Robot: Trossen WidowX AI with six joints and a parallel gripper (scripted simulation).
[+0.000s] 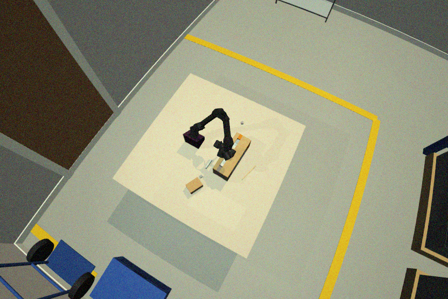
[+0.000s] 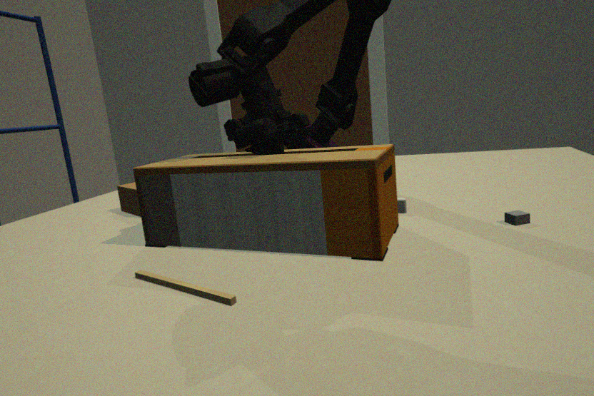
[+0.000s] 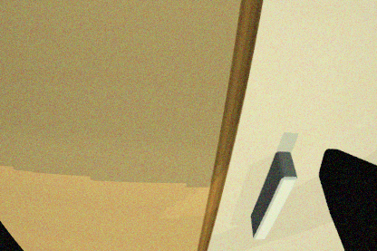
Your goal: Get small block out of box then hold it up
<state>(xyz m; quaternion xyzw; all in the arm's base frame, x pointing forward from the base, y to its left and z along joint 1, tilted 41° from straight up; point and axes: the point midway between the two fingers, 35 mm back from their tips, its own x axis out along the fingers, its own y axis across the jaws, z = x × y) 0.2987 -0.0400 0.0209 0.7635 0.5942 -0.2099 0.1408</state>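
The long wooden box is 3 cm ahead of my gripper tip, 2 cm to the right of it and 2 cm below it. From my gripper tip the other things lie so: thin wooden stick: 25 cm ahead, 10 cm to the right, 8 cm below; flat tan block: 14 cm behind, 37 cm to the right, 6 cm below.
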